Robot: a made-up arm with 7 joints. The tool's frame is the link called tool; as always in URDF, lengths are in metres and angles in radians.
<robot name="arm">
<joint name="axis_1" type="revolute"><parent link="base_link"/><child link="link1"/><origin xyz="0.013 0.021 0.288" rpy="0 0 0"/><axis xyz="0 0.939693 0.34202"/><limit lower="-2.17" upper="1.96"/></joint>
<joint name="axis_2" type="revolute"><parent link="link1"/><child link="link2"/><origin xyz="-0.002 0.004 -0.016" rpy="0 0 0"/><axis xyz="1 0 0"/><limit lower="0.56" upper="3.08"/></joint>
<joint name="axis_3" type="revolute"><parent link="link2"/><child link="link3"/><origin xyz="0.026 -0.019 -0.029" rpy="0 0 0"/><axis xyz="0 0 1"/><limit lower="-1.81" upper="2.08"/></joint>
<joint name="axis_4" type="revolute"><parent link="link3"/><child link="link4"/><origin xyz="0.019 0.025 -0.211" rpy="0 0 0"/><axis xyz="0 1 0"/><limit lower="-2.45" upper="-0.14"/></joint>
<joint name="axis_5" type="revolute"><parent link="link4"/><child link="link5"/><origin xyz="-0.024 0.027 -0.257" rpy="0 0 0"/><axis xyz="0 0 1"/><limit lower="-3.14" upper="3.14"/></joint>
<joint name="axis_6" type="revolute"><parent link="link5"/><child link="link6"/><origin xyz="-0.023 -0.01 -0.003" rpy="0 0 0"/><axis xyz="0 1 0"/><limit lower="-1.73" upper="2.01"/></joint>
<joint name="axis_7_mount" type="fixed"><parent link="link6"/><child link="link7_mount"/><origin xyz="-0.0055 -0.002 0.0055" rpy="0 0 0"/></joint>
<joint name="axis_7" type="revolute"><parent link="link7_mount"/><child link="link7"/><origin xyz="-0.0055 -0.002 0.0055" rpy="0 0 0"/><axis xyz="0 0 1"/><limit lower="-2.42" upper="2.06"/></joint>
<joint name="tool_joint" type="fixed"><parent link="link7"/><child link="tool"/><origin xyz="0.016 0.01 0.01" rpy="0 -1.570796 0"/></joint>
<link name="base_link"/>
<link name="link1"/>
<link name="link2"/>
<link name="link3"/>
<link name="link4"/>
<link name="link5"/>
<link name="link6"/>
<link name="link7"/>
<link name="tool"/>
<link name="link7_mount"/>
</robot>
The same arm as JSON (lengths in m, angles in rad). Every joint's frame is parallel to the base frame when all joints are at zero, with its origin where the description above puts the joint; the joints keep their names.
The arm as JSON. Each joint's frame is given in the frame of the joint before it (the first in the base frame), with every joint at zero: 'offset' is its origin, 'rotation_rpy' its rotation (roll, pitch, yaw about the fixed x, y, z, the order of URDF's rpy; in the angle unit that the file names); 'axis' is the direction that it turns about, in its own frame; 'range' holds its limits. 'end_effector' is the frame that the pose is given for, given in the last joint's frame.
{"length_unit": "m", "angle_unit": "rad", "chain": [
  {"id": "axis_1", "offset": [0.013, 0.021, 0.288], "rotation_rpy": [0.0, 0.0, 0.0], "axis": [0.0, 0.9397, 0.342], "range": [-2.17, 1.96]},
  {"id": "axis_2", "offset": [-0.002, 0.004, -0.016], "rotation_rpy": [0.0, 0.0, 0.0], "axis": "+x", "range": [0.56, 3.08]},
  {"id": "axis_3", "offset": [0.026, -0.019, -0.029], "rotation_rpy": [0.0, 0.0, 0.0], "axis": "+z", "range": [-1.81, 2.08]},
  {"id": "axis_4", "offset": [0.019, 0.025, -0.211], "rotation_rpy": [0.0, 0.0, 0.0], "axis": "+y", "range": [-2.45, -0.14]},
  {"id": "axis_5", "offset": [-0.024, 0.027, -0.257], "rotation_rpy": [0.0, 0.0, 0.0], "axis": "+z", "range": [-3.14, 3.14]},
  {"id": "axis_6", "offset": [-0.023, -0.01, -0.003], "rotation_rpy": [0.0, 0.0, 0.0], "axis": "+y", "range": [-1.73, 2.01]},
  {"id": "axis_7", "offset": [-0.011, -0.004, 0.011], "rotation_rpy": [0.0, 0.0, 0.0], "axis": "+z", "range": [-2.42, 2.06]}
], "end_effector": {"offset": [0.016, 0.01, 0.01], "rotation_rpy": [0.0, -1.5708, 0.0]}}

